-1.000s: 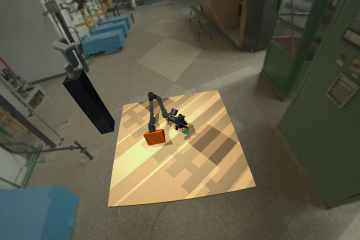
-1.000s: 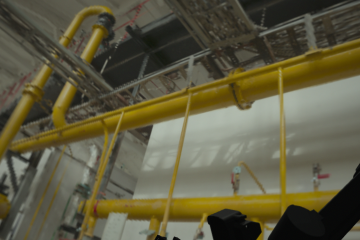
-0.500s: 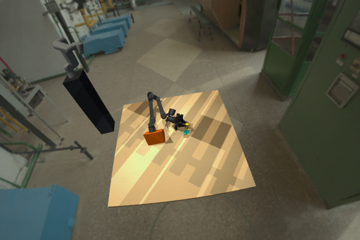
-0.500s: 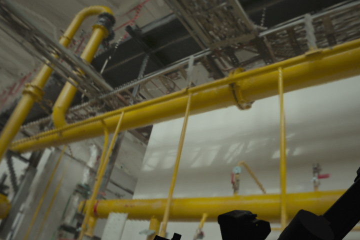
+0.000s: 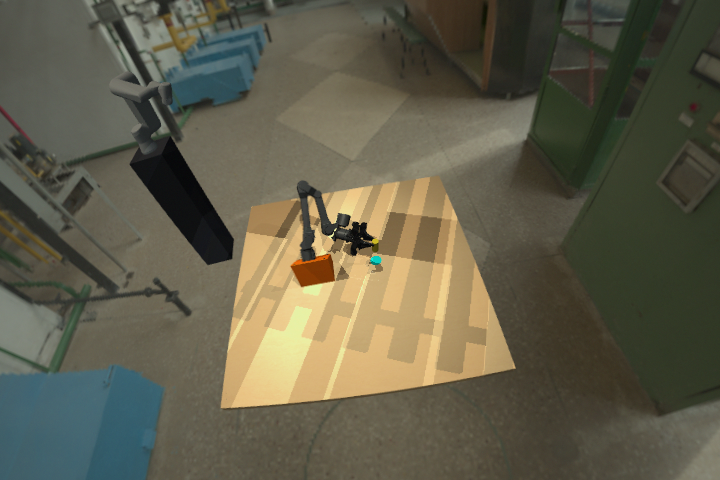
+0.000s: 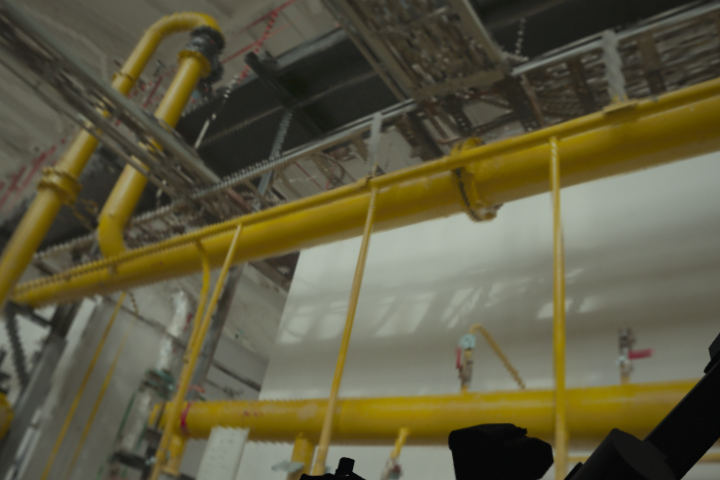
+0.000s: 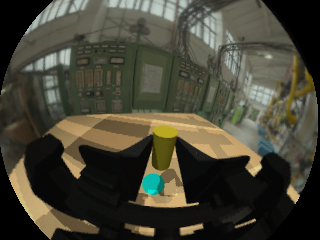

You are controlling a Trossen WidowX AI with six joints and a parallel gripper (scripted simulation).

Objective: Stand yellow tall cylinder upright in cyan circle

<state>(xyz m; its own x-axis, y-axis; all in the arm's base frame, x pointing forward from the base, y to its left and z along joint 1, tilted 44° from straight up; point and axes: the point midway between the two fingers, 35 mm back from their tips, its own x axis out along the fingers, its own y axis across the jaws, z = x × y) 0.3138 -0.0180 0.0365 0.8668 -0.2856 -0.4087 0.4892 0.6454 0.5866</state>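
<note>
Now: the cyan circle 10 mm behind my gripper tip, 10 mm to the left of it and 150 mm below it. From my gripper tip the other things lie so: yellow tall cylinder (20 mm below).
</note>
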